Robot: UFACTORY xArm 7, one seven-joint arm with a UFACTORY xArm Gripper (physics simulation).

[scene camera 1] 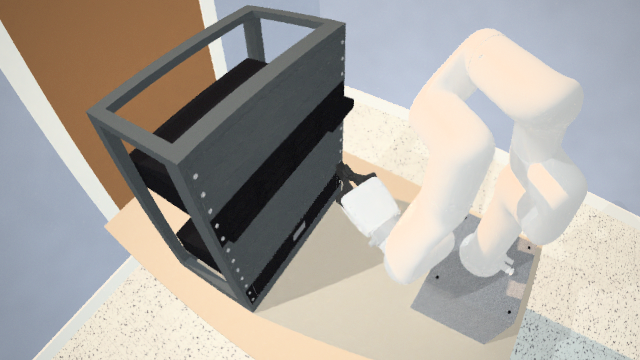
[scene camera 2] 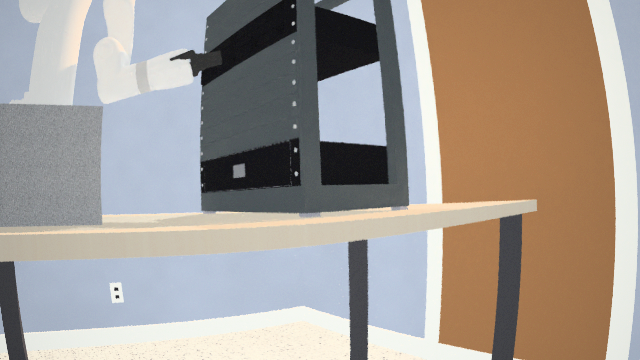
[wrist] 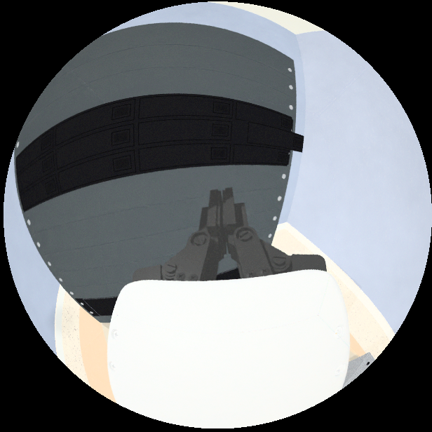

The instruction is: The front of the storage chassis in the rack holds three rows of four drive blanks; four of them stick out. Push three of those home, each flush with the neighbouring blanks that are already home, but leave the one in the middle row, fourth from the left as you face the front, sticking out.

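Seen in the pictures: gripper, fingertip midpoint: (scene camera 1: 338, 165) (scene camera 2: 221, 57); arm's base, link origin: (scene camera 1: 481, 255) (scene camera 2: 48, 118).
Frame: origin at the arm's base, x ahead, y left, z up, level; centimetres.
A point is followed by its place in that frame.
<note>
The black storage chassis (scene camera 1: 285, 167) {x 42.5, y 24.3, z 21.9 cm} (scene camera 2: 255, 40) {x 45.5, y 10.8, z 20.4 cm} (wrist: 185, 112) sits in the grey rack (scene camera 1: 182, 160) {x 40.0, y 44.6, z 42.0 cm} (scene camera 2: 310, 105) {x 52.1, y -3.3, z 1.8 cm}, with three rows of four blanks on its front. The middle-row fourth blank (scene camera 1: 346, 105) {x 44.9, y 1.9, z 23.6 cm} (wrist: 297, 142) plainly sticks out at the right end in scene camera 1 and the wrist view. The other blanks look level with one another in the wrist view, though small offsets are hard to judge. My gripper (scene camera 1: 340, 172) {x 37.9, y 12.7, z 16.4 cm} (scene camera 2: 220, 58) {x 37.9, y 12.7, z 16.4 cm} (wrist: 224, 203) is shut and empty. In the wrist view its tips appear over the grey panel below the chassis's third column; contact cannot be told.
A lower black unit (scene camera 1: 272, 265) {x 42.1, y 33.8, z -8.0 cm} (scene camera 2: 265, 165) {x 47.2, y 9.0, z -8.6 cm} with a pale label sits at the rack's base. Grey blank panels (scene camera 1: 280, 107) {x 44.5, y 22.0, z 35.1 cm} (scene camera 2: 250, 105) {x 45.9, y 15.1, z 5.5 cm} (wrist: 150, 215) cover the front above and below the chassis. The rack stands on a wooden table (scene camera 1: 320, 300) {x 29.1, y 29.6, z -19.1 cm} (scene camera 2: 250, 240) {x 33.0, y -24.1, z -20.8 cm}, facing the arm's grey base block (scene camera 2: 50, 165) {x 2.9, y -10.6, z -9.7 cm}.
</note>
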